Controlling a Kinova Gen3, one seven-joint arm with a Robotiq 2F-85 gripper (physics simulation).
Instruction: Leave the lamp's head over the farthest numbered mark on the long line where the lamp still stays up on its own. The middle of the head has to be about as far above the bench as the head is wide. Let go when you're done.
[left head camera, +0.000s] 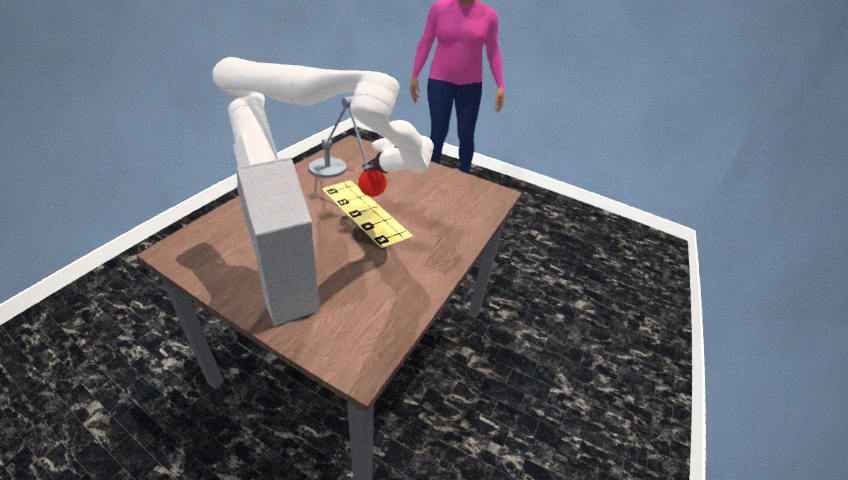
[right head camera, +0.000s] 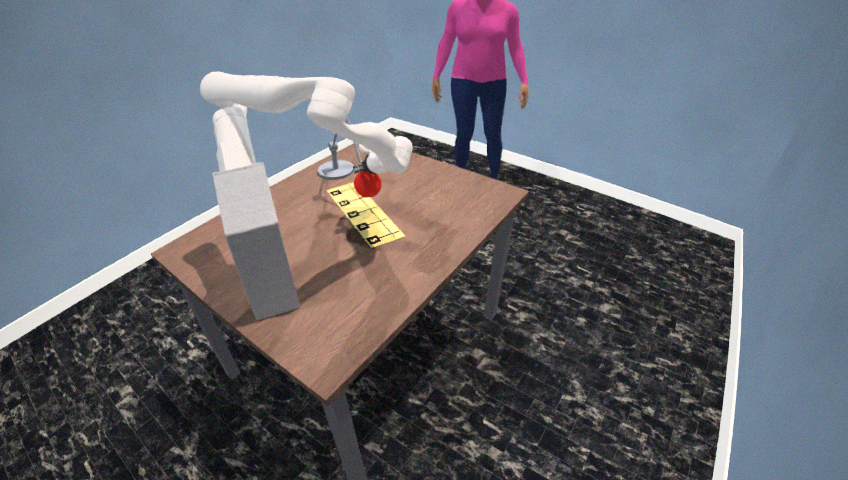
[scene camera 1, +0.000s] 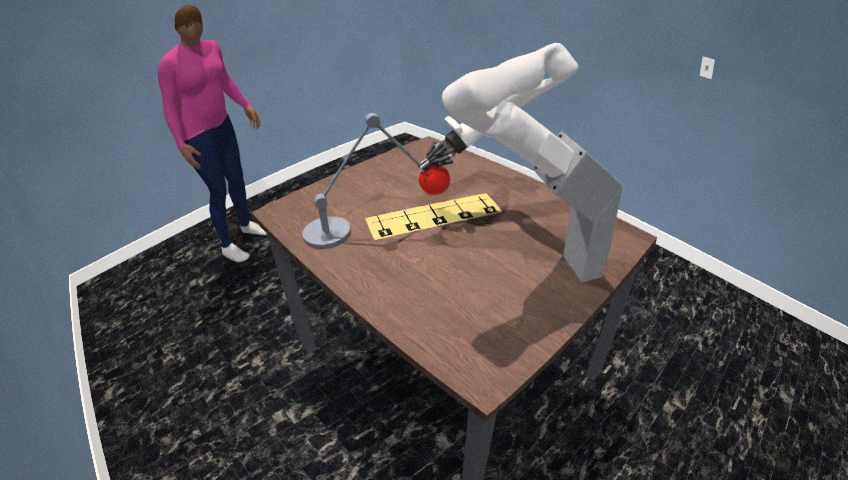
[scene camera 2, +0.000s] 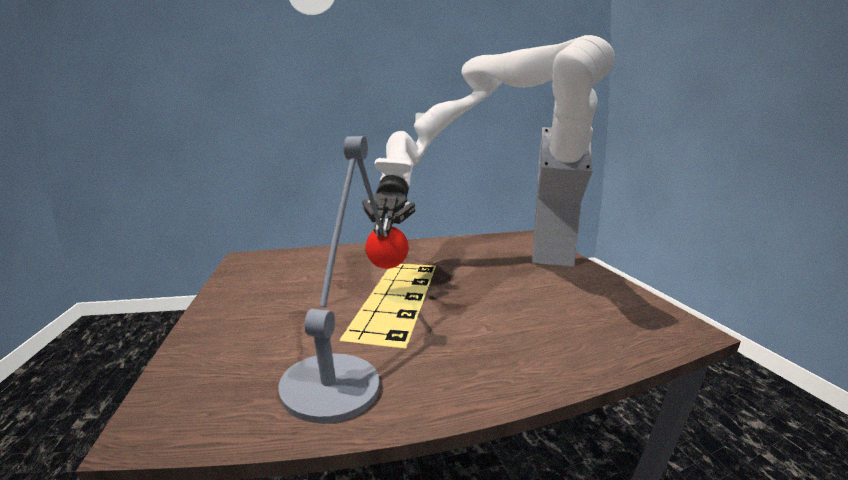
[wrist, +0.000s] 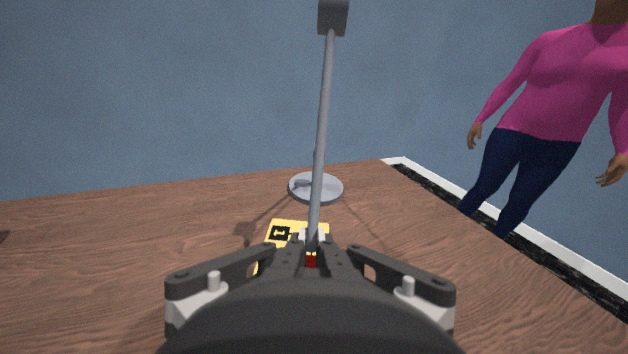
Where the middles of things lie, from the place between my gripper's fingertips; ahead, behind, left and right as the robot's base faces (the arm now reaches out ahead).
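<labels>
Grey round lamp base (scene camera 2: 330, 387): 5 cm ahead of my hand, 32 cm to the left of it and 12 cm below it. Relative to the yellow numbered strip (scene camera 2: 387, 318), my gripper is 3 cm past, 3 cm to the left and 16 cm above.
</labels>
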